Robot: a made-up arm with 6 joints.
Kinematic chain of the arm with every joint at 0, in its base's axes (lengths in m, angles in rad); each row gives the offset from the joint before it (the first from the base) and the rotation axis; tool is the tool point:
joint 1: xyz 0 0 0.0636 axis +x
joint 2: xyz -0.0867 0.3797 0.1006 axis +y
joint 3: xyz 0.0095 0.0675 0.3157 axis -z
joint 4: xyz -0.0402 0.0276 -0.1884 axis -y
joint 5: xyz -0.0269 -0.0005 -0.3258 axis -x
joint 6: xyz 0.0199 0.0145 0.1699 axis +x
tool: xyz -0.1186 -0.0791 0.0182
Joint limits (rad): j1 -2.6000..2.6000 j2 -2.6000..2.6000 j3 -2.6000..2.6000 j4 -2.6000..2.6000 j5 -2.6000..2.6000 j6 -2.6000..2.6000
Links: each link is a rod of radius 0.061 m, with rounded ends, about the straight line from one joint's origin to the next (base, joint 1, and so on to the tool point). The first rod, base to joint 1, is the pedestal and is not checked.
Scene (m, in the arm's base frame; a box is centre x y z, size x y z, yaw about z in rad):
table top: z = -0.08
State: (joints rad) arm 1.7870 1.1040 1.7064 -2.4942 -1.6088 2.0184
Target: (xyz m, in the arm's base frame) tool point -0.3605 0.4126 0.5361
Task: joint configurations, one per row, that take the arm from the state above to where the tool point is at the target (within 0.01 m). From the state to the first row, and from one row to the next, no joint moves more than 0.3 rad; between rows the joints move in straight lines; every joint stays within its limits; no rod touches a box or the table.
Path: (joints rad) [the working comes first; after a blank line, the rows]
Joints at the target: 0.1650 -0.5599 1.3291 -2.6000 -1.4214 2.5519
Straight joint move there: clear.

1: 1.5167 0.8267 1.6435 -2.5118 -1.5776 2.1073
2: 1.2463 0.5494 1.5806 -2.5295 -1.5463 2.1962
3: 0.9760 0.2721 1.5177 -2.5471 -1.5151 2.2852
4: 0.7057 -0.0052 1.4548 -2.5647 -1.4838 2.3741
5: 0.4353 -0.2825 1.3919 -2.5824 -1.4526 2.4630
6: 0.1650 -0.5599 1.3291 -2.6000 -1.4214 2.5519

